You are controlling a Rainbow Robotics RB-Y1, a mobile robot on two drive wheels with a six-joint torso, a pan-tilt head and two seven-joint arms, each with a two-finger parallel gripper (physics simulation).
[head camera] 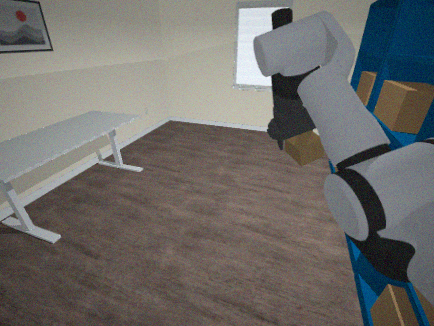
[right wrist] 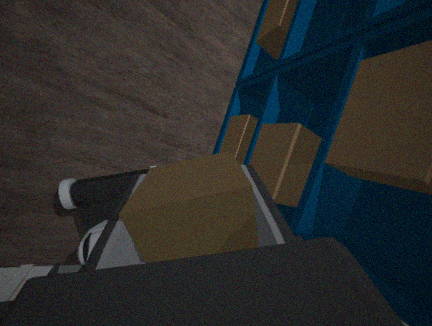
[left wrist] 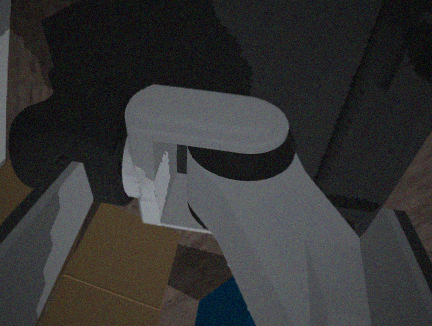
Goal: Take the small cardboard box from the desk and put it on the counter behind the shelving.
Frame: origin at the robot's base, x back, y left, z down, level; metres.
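Seen in the pictures: left gripper, fingertip midpoint: [right wrist: 61, 272] [left wrist: 226, 203]; right gripper, fingertip midpoint: [right wrist: 195, 179].
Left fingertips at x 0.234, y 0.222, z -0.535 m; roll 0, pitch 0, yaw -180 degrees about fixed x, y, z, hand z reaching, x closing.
Note:
A point is followed by its place in that frame.
The small brown cardboard box [head camera: 303, 150] {x -0.267, y -0.220, z -1.274 m} [right wrist: 195, 215] {x -0.348, y -0.223, z -1.295 m} is held in my right gripper [head camera: 295, 139] {x -0.351, y -0.237, z -1.256 m} [right wrist: 195, 179] {x -0.351, y -0.237, z -1.256 m}, which is shut on it, with a finger on each side. In the head view the box is in the air beside the blue shelving [head camera: 374, 35] [right wrist: 320, 49], partly hidden by my right arm. My left gripper [left wrist: 226, 203] {x 0.234, y 0.222, z -0.535 m} is open, its fingers wide apart, with a grey robot part showing between them. A white table [head camera: 65, 137] {x -1.833, y 1.274, z -0.721 m} with slanted legs stands against the left wall; I cannot tell whether it is the desk or the counter.
The shelving runs along the right side and holds several other cardboard boxes [head camera: 404, 106] {x -1.077, y -1.292, z -1.159 m} [right wrist: 287, 162] {x -0.169, y -0.891, z -0.804 m}. Cardboard [left wrist: 122, 245] {x 0.539, y -0.535, z -0.123 m} also shows low in the left wrist view, near a blue piece. A window [head camera: 254, 47] is in the far wall. Brown wood floor [head camera: 200, 200] {x -1.703, y 0.022, z 0.000 m} lies between table and shelving.

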